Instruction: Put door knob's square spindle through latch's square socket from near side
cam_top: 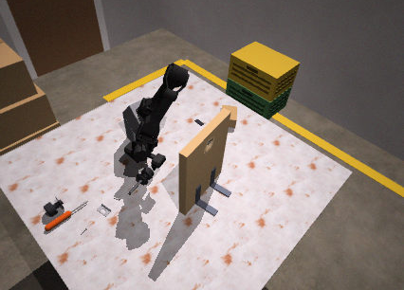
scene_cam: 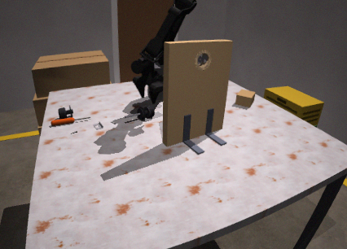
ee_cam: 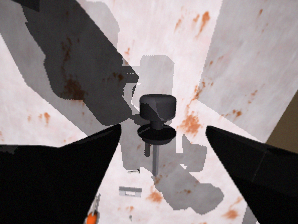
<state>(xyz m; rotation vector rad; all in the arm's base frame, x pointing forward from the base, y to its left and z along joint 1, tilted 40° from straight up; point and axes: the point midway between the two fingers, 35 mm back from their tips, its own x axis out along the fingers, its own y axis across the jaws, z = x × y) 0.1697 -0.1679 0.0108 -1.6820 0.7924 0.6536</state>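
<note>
Now: the black door knob 90 mm below my hand and 30 mm to the right of it. From my hand the other things lie so: orange-handled screwdriver 340 mm to the right, 160 mm behind, 110 mm below; then small wooden block 590 mm to the left, 150 mm ahead, 100 mm below.
</note>
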